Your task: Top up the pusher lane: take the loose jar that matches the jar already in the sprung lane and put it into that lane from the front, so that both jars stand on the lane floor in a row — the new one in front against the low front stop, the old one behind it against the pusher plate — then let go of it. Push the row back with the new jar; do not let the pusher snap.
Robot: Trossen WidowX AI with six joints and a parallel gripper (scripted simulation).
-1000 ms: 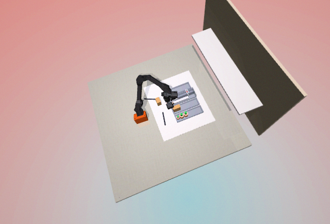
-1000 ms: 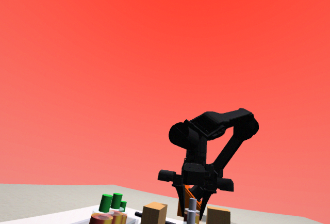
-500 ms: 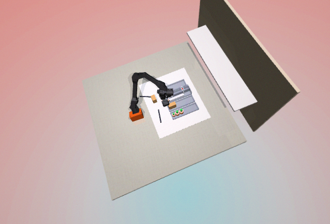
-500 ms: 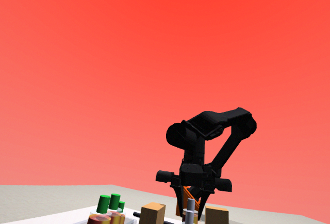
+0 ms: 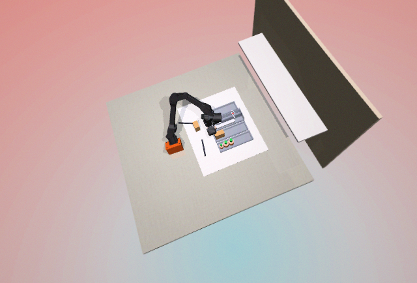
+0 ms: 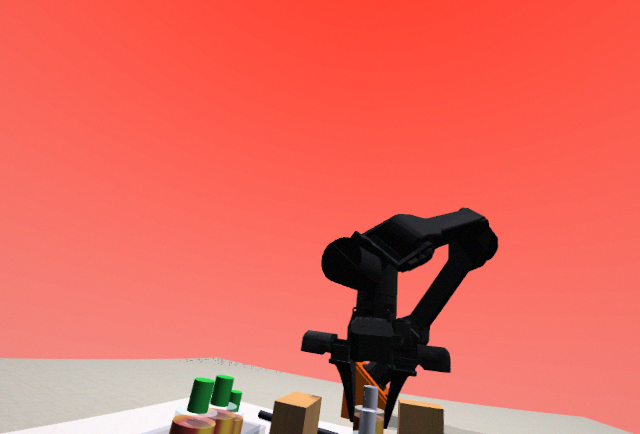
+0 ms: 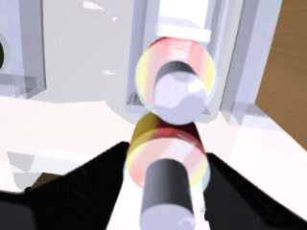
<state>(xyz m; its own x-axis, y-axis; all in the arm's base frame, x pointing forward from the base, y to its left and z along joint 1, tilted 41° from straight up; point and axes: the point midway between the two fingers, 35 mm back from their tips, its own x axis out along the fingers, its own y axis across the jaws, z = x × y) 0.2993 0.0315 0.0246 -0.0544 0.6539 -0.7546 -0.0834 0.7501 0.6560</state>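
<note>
Now: the wooden block 90 mm behind my gripper tip, 60 mm to the left of it and 10 mm below it. From my gripper tip the other things lie so: white shelf: 540 mm ahead, 320 mm above, 40 mm to the left; pusher: 140 mm ahead, 40 mm to the left.
</note>
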